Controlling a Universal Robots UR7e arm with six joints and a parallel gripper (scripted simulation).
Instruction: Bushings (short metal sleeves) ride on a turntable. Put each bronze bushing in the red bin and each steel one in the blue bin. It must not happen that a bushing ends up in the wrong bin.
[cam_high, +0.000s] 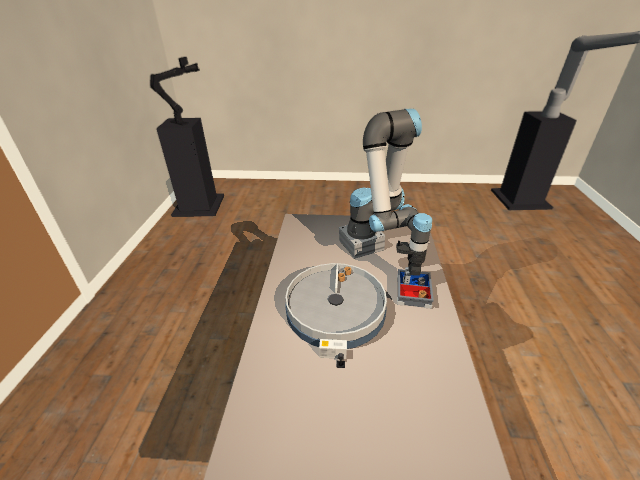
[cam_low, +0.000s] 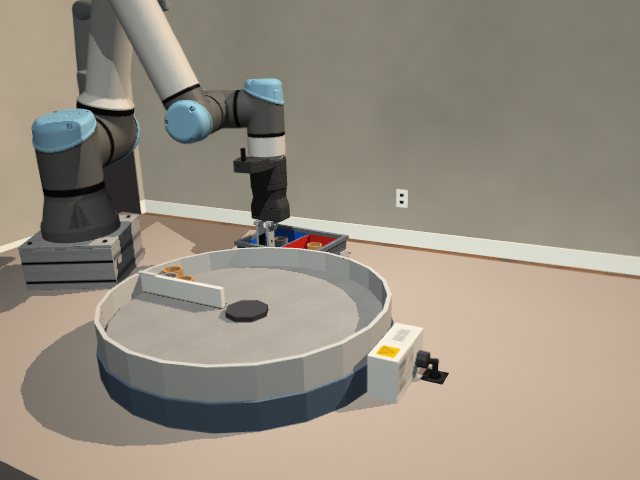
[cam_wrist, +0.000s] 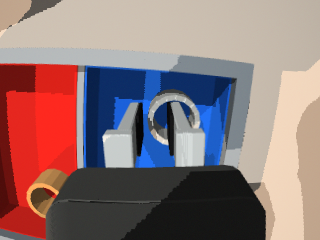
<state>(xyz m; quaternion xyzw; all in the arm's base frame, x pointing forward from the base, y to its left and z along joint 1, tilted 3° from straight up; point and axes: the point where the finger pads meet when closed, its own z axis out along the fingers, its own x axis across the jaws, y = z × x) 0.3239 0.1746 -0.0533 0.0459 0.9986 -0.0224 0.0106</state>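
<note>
The bin lies 5 cm ahead of my hand, 2 cm to the left of it and 2 cm below it. Also, from my hand: round turntable 14 cm ahead, 34 cm to the right, 1 cm above.
</note>
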